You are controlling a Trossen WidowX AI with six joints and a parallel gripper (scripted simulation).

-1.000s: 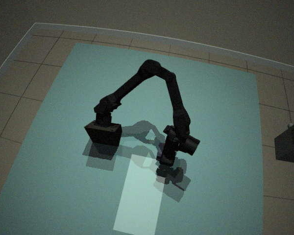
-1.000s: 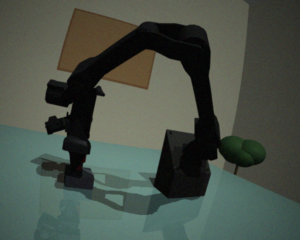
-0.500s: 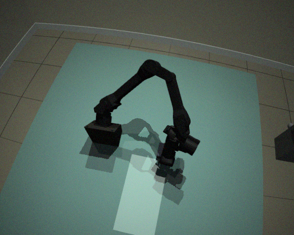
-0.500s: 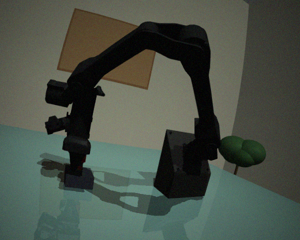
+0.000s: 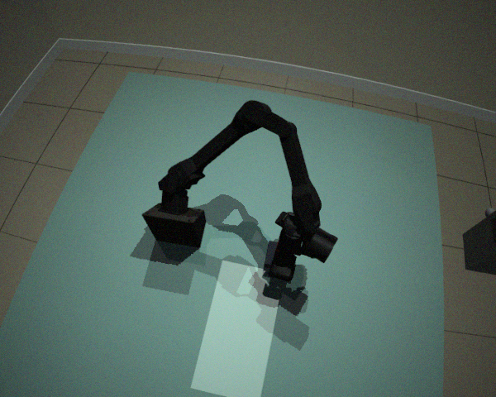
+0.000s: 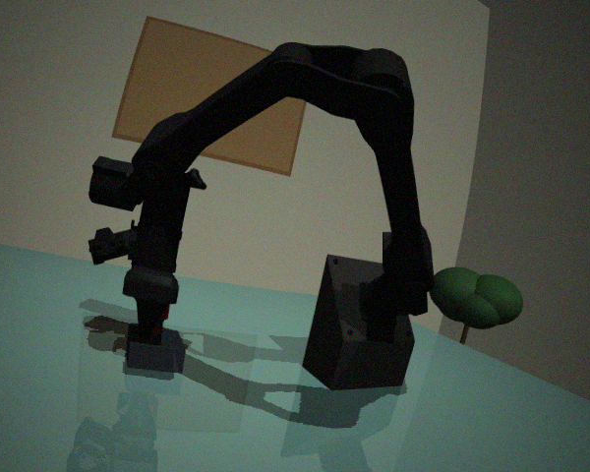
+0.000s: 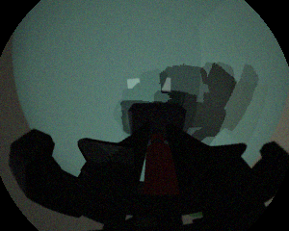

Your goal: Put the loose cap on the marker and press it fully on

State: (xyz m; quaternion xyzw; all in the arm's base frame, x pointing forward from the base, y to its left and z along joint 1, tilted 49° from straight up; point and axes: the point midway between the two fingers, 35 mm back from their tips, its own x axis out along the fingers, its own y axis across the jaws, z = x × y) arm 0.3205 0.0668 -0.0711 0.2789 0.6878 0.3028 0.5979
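Now: gripper tip 2 cm past the red cap and 5 cm below it. From my gripper tip the other things lie so: dark holder block: 2 cm behind, 2 cm below.
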